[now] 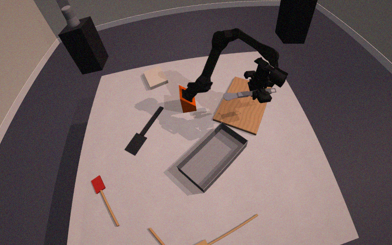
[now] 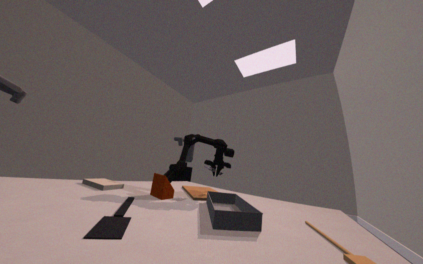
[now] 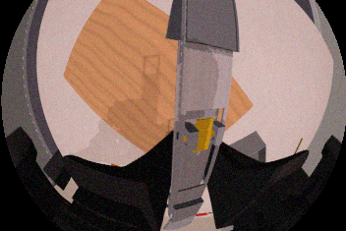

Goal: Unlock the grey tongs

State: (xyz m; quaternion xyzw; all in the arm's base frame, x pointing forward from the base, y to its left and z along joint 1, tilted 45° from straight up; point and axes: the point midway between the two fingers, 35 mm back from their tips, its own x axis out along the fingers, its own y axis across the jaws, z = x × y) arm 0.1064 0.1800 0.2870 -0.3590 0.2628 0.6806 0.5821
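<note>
Now: the yellow lock slider 30 mm to the left of my gripper tip and 30 mm above it. Round my gripper tip: wooden board: 80 mm behind, 10 mm to the right, 120 mm below; then black spatula: 50 mm ahead, 570 mm to the right, 130 mm below; then grey roasting tin: 240 mm ahead, 220 mm to the right, 100 mm below.
</note>
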